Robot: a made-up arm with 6 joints. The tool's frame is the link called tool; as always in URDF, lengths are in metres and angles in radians.
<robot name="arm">
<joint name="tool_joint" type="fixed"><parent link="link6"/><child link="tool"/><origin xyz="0 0 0"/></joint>
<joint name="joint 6" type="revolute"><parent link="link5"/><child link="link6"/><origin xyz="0 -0.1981 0"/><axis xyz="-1 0 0"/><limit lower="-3.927" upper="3.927" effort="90" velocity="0.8"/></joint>
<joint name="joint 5" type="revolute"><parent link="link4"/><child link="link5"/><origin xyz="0.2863 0 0"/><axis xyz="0 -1 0"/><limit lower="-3.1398" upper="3.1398" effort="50" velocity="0.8"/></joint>
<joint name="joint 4" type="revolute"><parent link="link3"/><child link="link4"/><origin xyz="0 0 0"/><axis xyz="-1 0 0"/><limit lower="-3.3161" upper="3.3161" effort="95" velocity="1.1"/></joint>
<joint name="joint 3" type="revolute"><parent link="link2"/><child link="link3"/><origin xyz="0 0 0.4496"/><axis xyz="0 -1 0"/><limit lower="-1.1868" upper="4.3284" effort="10" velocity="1.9"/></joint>
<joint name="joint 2" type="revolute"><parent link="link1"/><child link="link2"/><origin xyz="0 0 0"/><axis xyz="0 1 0"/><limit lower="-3.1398" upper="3.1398" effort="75" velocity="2.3"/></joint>
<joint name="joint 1" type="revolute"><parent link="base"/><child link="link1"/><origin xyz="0 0 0.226"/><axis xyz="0 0 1"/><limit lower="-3.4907" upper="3.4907" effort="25" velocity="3.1"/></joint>
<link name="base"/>
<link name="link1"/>
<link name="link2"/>
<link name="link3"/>
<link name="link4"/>
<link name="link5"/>
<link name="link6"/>
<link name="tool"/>
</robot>
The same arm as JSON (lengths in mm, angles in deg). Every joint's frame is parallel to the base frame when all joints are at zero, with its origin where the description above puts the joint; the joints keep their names.
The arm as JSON. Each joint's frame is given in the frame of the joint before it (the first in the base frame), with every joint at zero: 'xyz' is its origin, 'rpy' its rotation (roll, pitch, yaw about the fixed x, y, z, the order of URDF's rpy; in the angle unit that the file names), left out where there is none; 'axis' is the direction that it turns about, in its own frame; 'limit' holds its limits. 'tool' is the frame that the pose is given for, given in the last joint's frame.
{
  "units": {
    "length": "mm",
    "angle": "deg"
  },
  "joints": [
    {
      "name": "joint 1",
      "type": "revolute",
      "origin": {
        "xyz": [
          0.0,
          0.0,
          226.0
        ]
      },
      "axis": [
        0.0,
        0.0,
        1.0
      ],
      "limit": {
        "lower": -200.0,
        "upper": 200.0
      }
    },
    {
      "name": "joint 2",
      "type": "revolute",
      "origin": {
        "xyz": [
          0.0,
          0.0,
          0.0
        ]
      },
      "axis": [
        0.0,
        1.0,
        0.0
      ],
      "limit": {
        "lower": -179.9,
        "upper": 179.9
      }
    },
    {
      "name": "joint 3",
      "type": "revolute",
      "origin": {
        "xyz": [
          0.0,
          0.0,
          449.6
        ]
      },
      "axis": [
        0.0,
        -1.0,
        0.0
      ],
      "limit": {
        "lower": -68.0,
        "upper": 248.0
      }
    },
    {
      "name": "joint 4",
      "type": "revolute",
      "origin": {
        "xyz": [
          0.0,
          0.0,
          0.0
        ]
      },
      "axis": [
        -1.0,
        0.0,
        0.0
      ],
      "limit": {
        "lower": -190.0,
        "upper": 190.0
      }
    },
    {
      "name": "joint 5",
      "type": "revolute",
      "origin": {
        "xyz": [
          286.3,
          0.0,
          0.0
        ]
      },
      "axis": [
        0.0,
        -1.0,
        0.0
      ],
      "limit": {
        "lower": -179.9,
        "upper": 179.9
      }
    },
    {
      "name": "joint 6",
      "type": "revolute",
      "origin": {
        "xyz": [
          0.0,
          -198.1,
          0.0
        ]
      },
      "axis": [
        -1.0,
        0.0,
        0.0
      ],
      "limit": {
        "lower": -225.0,
        "upper": 225.0
      }
    }
  ],
  "tool": {
    "origin": {
      "xyz": [
        0.0,
        0.0,
        0.0
      ]
    }
  }
}

